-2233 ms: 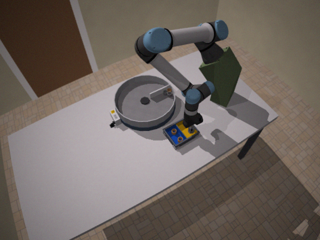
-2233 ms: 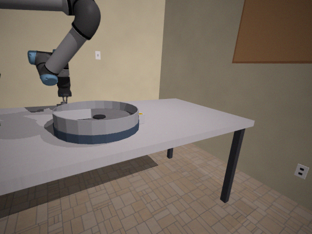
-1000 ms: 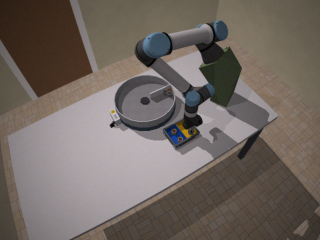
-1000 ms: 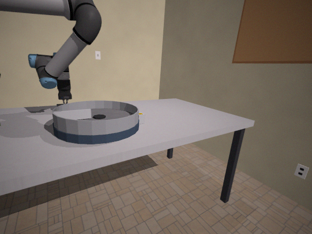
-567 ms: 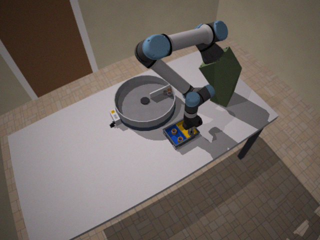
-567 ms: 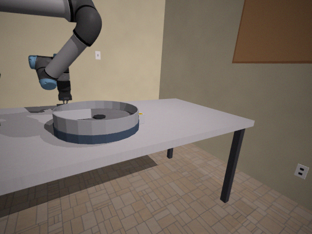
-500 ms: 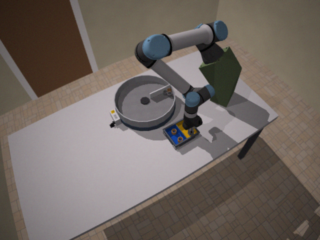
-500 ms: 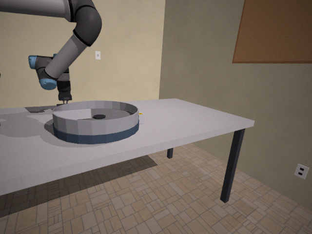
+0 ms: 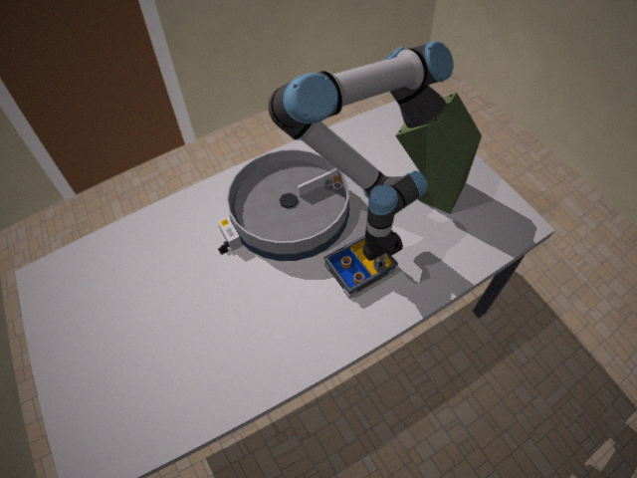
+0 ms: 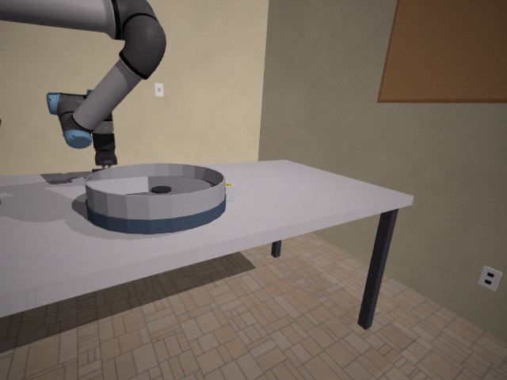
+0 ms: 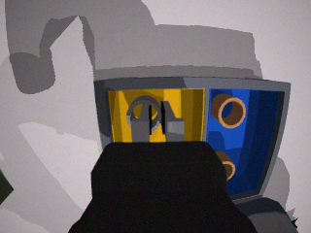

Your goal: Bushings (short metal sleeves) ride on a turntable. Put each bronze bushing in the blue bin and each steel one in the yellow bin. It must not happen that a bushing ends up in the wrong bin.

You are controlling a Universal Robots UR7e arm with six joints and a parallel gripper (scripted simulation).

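The blue bin lies 5 cm to the right of my hand, 4 cm ahead of it and 1 cm below it. From my hand the other things lie so: grey turntable: 39 cm to the right, 5 cm ahead, 2 cm above.
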